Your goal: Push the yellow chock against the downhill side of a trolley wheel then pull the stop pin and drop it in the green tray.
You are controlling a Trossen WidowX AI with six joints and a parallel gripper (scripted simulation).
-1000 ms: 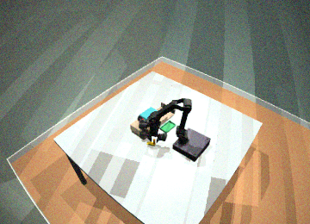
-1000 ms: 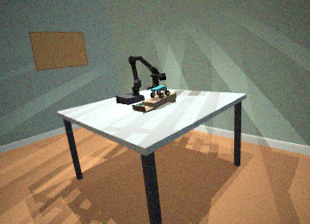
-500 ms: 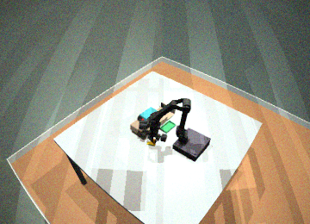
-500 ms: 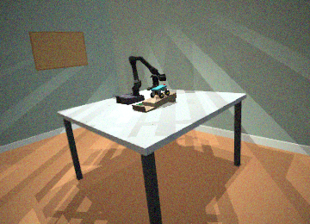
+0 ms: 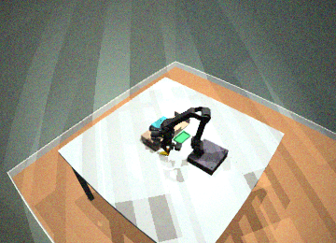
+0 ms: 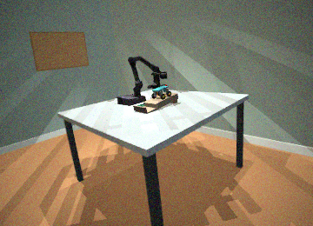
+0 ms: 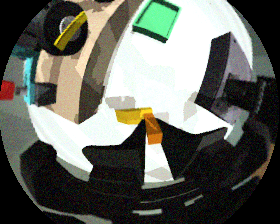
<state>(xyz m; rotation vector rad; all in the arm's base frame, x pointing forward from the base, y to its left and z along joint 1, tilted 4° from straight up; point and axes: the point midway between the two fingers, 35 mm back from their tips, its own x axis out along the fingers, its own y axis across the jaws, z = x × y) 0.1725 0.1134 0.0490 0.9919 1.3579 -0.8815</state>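
Now: the trolley 160 mm ahead of my gripper tip, 120 mm to the right of it and 50 mm above it. Also, from my gripper tip: yellow chock 20 mm ahead, 10 mm to the left, 10 mm below; red-headed stop pin 140 mm ahead, 70 mm above, 30 mm to the right.
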